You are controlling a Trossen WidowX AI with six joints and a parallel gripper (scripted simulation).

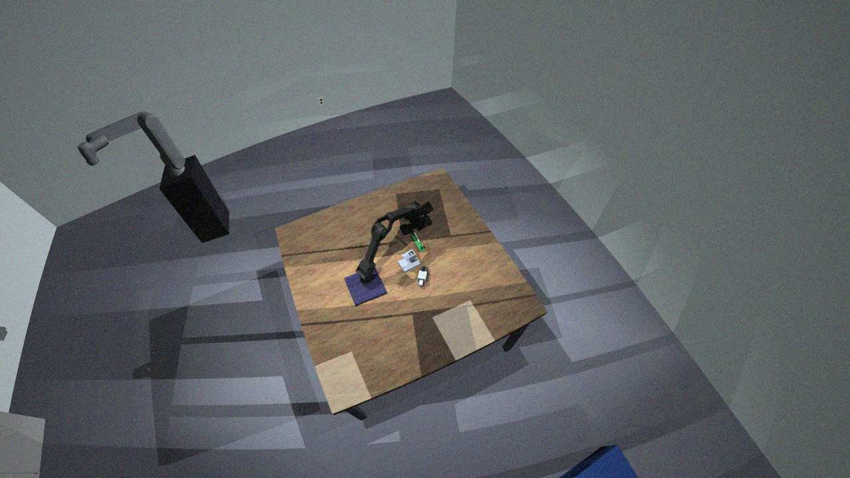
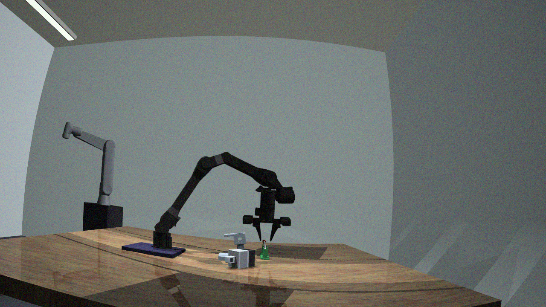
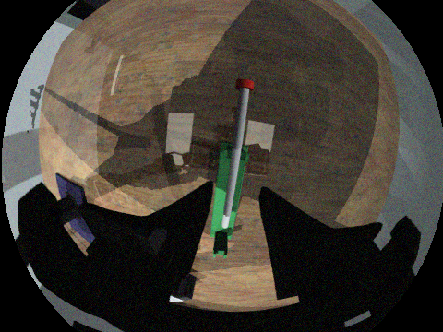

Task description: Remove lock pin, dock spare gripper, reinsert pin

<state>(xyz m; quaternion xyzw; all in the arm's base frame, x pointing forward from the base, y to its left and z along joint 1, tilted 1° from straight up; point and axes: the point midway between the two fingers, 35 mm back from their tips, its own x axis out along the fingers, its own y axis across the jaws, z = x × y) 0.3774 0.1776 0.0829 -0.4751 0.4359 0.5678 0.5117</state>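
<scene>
My gripper tip is now 4 cm to the left of the green pin cradle and 4 cm above it. The rest, counted from my gripper tip: grey mount 16 cm to the right, 9 cm behind, 1 cm below; then spare gripper 29 cm to the right, 7 cm behind, 3 cm below.
</scene>
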